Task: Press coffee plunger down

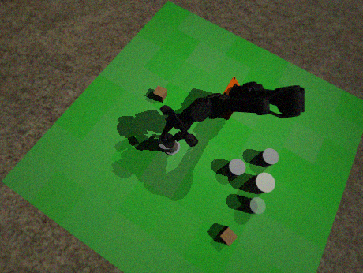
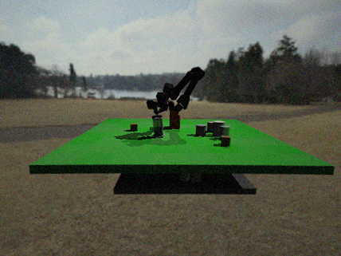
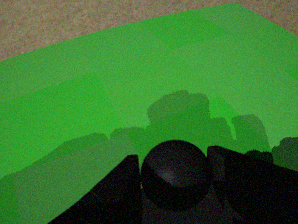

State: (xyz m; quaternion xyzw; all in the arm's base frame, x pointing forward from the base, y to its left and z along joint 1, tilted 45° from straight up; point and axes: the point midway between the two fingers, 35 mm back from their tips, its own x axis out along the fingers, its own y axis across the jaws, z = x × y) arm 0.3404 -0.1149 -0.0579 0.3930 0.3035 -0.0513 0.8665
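The coffee press lies 40 mm behind my gripper tip, 10 mm to the left of it and 80 mm below it.
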